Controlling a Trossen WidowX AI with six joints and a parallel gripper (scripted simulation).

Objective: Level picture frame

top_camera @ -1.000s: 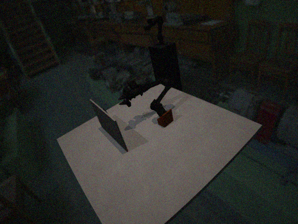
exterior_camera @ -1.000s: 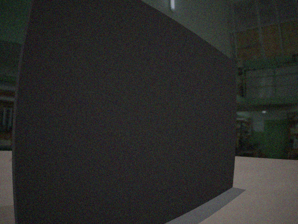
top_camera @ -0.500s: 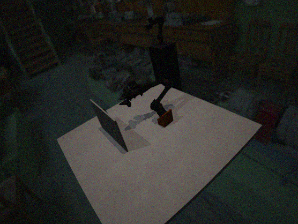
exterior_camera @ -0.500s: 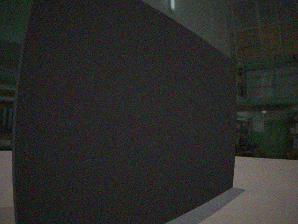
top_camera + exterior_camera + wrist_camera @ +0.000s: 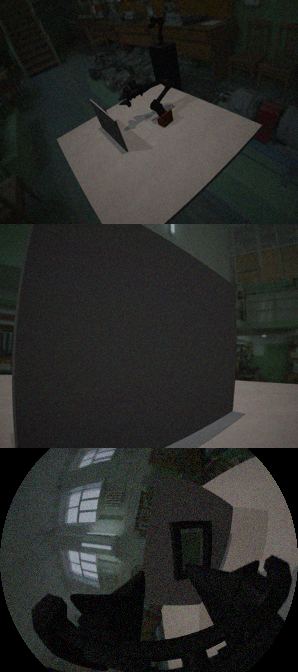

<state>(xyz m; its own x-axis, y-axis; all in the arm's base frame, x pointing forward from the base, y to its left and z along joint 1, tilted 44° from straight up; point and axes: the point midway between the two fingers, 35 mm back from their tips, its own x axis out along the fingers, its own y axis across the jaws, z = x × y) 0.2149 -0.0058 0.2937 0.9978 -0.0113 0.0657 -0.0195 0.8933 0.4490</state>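
My gripper tip is 14 cm short of the picture frame, 2 cm to the left of it and 11 cm above it. The rest, counted from my gripper tip: wall panel 15 cm ahead, 13 cm below.
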